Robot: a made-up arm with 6 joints.
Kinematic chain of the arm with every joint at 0, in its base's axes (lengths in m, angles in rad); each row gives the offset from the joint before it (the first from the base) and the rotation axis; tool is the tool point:
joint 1: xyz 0 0 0.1 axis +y
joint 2: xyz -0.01 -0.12 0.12 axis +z
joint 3: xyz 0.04 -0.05 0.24 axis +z
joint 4: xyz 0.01 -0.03 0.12 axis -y
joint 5: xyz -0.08 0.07 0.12 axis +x
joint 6: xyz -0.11 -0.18 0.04 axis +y
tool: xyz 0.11 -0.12 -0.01
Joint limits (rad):
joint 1: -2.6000..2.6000
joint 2: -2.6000..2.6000
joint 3: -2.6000..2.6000
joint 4: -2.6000..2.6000
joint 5: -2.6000..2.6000
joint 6: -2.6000..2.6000
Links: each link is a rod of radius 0.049 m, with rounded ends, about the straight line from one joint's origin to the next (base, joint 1, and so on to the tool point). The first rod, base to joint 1, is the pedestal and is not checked.
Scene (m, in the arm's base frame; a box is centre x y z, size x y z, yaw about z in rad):
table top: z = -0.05
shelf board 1: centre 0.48 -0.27 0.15 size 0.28 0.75 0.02 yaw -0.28
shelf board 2: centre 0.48 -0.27 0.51 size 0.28 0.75 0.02 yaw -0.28
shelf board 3: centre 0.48 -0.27 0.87 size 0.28 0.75 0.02 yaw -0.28
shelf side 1: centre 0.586 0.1 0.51 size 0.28 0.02 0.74 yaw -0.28
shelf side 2: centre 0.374 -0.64 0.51 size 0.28 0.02 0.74 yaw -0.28
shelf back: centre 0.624 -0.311 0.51 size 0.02 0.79 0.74 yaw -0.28
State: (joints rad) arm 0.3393 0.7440 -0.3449 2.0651 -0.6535 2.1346
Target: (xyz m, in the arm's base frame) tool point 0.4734 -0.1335 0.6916
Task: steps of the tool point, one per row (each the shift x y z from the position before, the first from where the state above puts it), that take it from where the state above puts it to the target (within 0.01 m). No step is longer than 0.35 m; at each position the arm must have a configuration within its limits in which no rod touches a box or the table.
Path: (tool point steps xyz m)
1: -0.2377 0.0524 0.0358
2: -0.1564 0.1863 -0.0371
3: -0.0016 0.2328 -0.0223
4: 0.1514 0.1621 0.1686
5: 0.2526 0.0138 0.1632
6: 0.2441 -0.1498 0.1133
7: 0.1325 -0.2529 0.0655

